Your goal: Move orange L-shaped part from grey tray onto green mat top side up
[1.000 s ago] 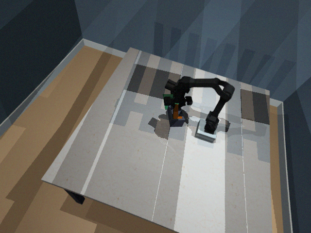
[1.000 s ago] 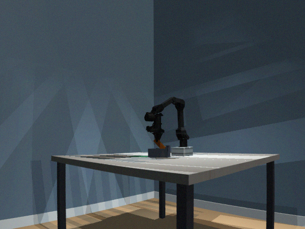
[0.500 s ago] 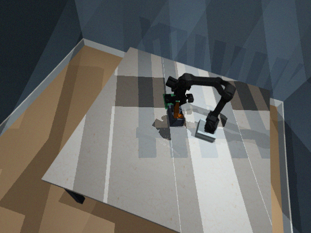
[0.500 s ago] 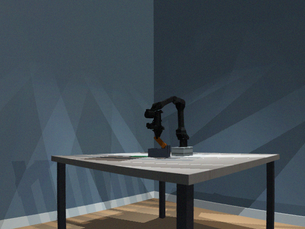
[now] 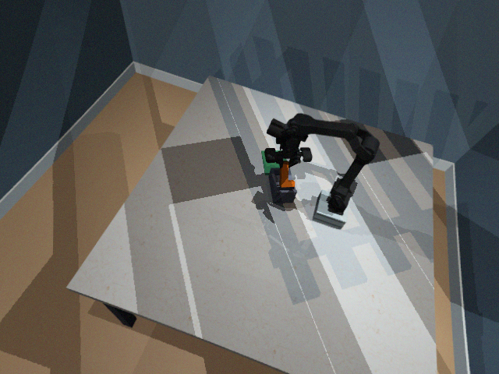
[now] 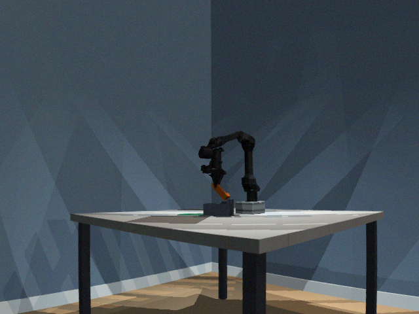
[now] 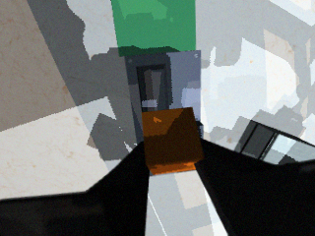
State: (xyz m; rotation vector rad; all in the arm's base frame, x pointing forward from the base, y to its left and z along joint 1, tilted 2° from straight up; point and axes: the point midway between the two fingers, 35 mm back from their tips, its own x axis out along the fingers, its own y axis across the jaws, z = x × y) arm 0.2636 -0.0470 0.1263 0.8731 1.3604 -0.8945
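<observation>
Now: gripper tip 17 cm above the green mat, 14 cm to the left of it and 5 cm short of it. The rest, counted from my gripper tip: orange L-shaped part 3 cm below, 3 cm behind, 2 cm to the left.
</observation>
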